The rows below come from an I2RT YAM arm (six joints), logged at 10 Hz.
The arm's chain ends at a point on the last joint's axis. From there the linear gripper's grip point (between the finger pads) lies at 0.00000 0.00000 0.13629 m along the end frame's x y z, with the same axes.
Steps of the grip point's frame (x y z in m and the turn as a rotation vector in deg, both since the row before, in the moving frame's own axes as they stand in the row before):
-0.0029, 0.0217, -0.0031, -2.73, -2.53, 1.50
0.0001, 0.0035, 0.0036, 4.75, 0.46, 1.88
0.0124, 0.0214, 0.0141, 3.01, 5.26, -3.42
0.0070, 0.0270, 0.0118, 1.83, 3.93, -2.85
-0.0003, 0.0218, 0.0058, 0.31, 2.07, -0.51
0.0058, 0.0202, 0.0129, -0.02, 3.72, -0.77
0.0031, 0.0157, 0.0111, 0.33, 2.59, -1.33
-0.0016, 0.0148, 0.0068, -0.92, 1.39, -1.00
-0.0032, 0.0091, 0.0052, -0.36, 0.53, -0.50
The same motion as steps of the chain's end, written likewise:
0.0032, 0.0153, -0.0028, -2.73, -2.53, 1.50
-0.0012, 0.0148, 0.0041, 4.75, 0.46, 1.88
0.0001, 0.0289, 0.0149, 3.01, 5.26, -3.42
-0.0022, 0.0316, 0.0122, 1.83, 3.93, -2.85
-0.0052, 0.0226, 0.0059, 0.31, 2.07, -0.51
-0.0030, 0.0202, 0.0132, -0.02, 3.72, -0.77
-0.0030, 0.0166, 0.0112, 0.33, 2.59, -1.33
-0.0049, 0.0126, 0.0069, -0.92, 1.39, -1.00
-0.0045, 0.0082, 0.0052, -0.36, 0.53, -0.50

